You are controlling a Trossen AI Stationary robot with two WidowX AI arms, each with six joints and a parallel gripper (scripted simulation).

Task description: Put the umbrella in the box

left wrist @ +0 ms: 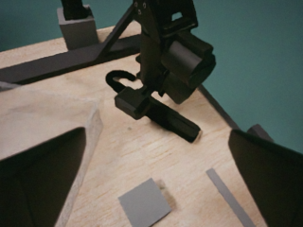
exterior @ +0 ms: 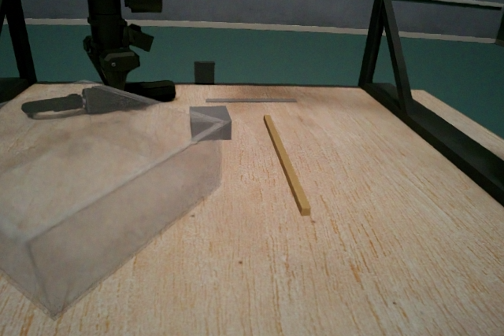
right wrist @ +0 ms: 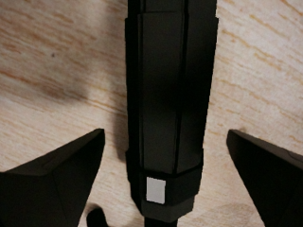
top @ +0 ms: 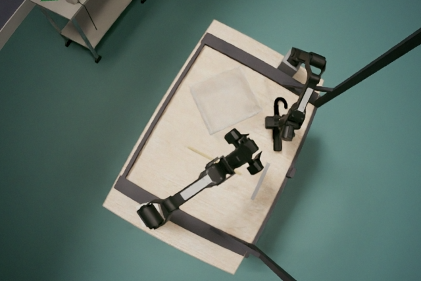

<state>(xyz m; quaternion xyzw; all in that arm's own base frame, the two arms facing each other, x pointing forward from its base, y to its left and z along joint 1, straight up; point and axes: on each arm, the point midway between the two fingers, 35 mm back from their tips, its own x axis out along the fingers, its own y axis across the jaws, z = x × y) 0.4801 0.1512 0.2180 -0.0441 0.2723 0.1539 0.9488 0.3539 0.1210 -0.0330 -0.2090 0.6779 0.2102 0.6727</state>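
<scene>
Right now my right hand is 50 mm above the folded umbrella and 30 mm to the left of it. Also, from my right hand: storage box (290 mm ahead, 100 mm to the left, 20 mm below); grey block (210 mm to the left, 60 mm ahead, 50 mm below); grey strip (270 mm to the left, 120 mm behind, 70 mm below).
</scene>
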